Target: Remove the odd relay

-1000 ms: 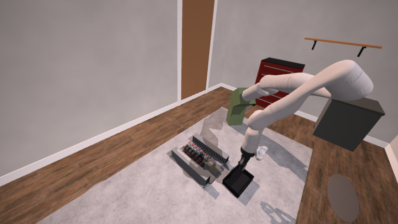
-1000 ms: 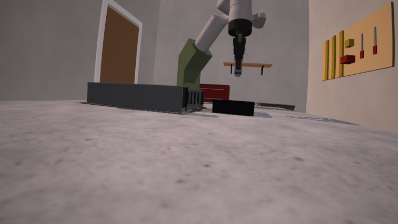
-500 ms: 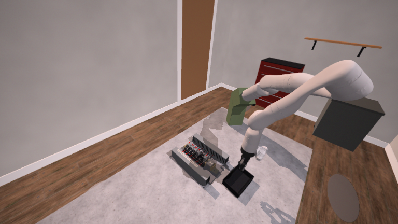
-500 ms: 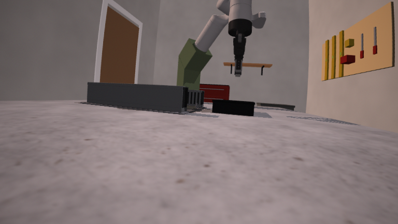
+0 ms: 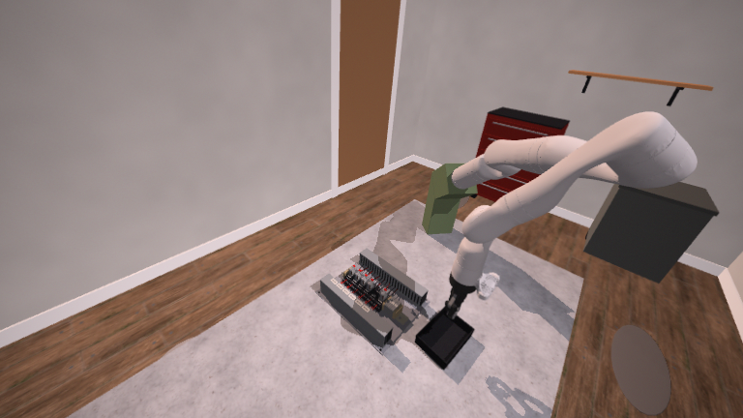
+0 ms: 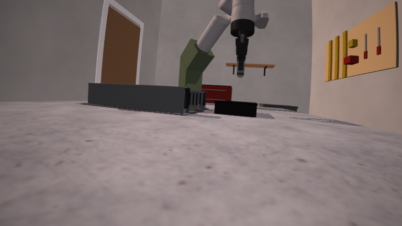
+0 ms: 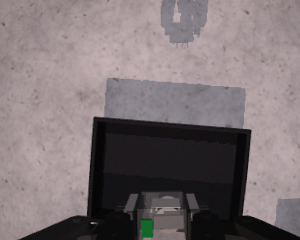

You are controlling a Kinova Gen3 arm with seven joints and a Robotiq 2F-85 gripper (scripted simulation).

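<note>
Now: the relay 1 cm below my hand. From my hand the other things lie so: black parts tray (13 cm below).
</note>
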